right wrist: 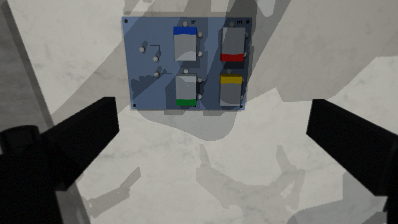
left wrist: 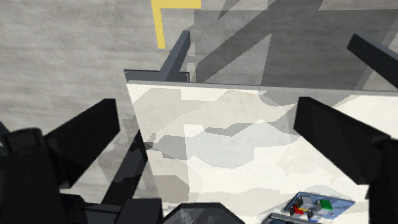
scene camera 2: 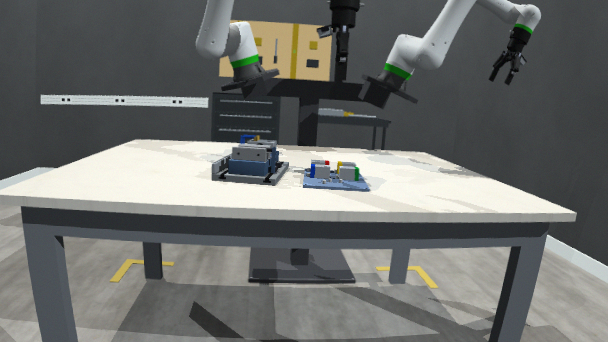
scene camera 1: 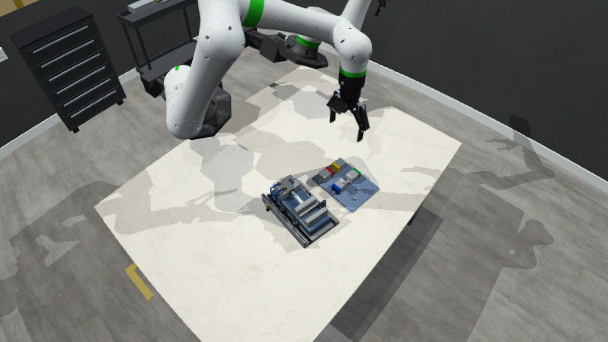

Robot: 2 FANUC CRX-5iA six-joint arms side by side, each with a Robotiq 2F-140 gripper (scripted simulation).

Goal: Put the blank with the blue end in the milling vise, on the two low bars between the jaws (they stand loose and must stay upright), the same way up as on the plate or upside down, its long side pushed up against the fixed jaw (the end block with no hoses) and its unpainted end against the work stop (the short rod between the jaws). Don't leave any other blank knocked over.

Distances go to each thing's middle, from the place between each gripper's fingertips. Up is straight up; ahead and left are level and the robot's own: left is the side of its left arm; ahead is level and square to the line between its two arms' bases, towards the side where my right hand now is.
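Counted from my right hand (scene camera 2: 339, 81), the blue-ended blank (right wrist: 185, 38) is 290 mm below, 40 mm ahead and 50 mm to the right. The blue plate (scene camera 1: 367, 189) is 320 mm below my right hand and 40 mm ahead of it. I see the yellow-ended blank (right wrist: 229, 84) 290 mm below my right hand, 50 mm behind it and 50 mm to the left of it, while the red-ended blank (right wrist: 232, 38) is 290 mm below that same hand, 40 mm to the right of it and 50 mm behind it.
From my left hand, the blue plate is 410 mm below, 570 mm ahead and 870 mm to the right. The yellow-ended blank is 390 mm below my left hand, 480 mm ahead of it and 820 mm to the right of it. The red-ended blank is 390 mm below my left hand, 480 mm ahead of it and 910 mm to the right of it, and the blue-ended blank is 390 mm below my left hand, 570 mm ahead of it and 910 mm to the right of it.
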